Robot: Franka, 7 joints.
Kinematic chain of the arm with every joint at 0, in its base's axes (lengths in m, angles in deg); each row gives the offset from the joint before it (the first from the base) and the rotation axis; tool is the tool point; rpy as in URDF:
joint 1: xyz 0 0 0.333 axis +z
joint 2: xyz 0 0 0 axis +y
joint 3: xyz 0 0 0.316 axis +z
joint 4: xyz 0.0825 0 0 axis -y
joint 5: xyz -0.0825 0 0.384 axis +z
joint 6: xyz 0 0 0 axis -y
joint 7: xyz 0.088 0 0 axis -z
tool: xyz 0 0 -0.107 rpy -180 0 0
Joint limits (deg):
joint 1: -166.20..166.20
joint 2: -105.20..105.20
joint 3: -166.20..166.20
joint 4: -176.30..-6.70
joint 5: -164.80..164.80
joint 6: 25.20..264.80
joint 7: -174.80..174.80
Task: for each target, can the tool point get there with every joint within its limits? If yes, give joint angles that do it. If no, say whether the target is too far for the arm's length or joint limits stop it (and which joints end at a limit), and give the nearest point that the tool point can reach.
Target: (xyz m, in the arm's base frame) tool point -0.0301 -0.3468 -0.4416
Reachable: no: joint limits stop it (at a limit: joint 2) | nearest point -0.0293 -0.3380 -0.3578 | short by 0.084 m
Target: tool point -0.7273 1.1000 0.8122
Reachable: no: too far | nearest point -0.4447 0.6726 0.6260 | short by 0.545 m
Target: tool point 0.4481 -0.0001 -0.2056
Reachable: yes | joints 18.09 83.03 -17.22 -93.07 71.80 122.60 123.83
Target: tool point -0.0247 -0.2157 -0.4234
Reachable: no: joint limits stop it (at a limit: joint 2) | nearest point -0.0255 -0.2230 -0.3575 | short by 0.066 m
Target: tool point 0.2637 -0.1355 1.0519
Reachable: yes | joints 100.61 -2.46 -130.71 -53.52 -16.24 224.23 -9.44
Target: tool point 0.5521 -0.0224 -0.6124
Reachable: no: too far | nearest point 0.4557 -0.0185 -0.3319 | short by 0.297 m
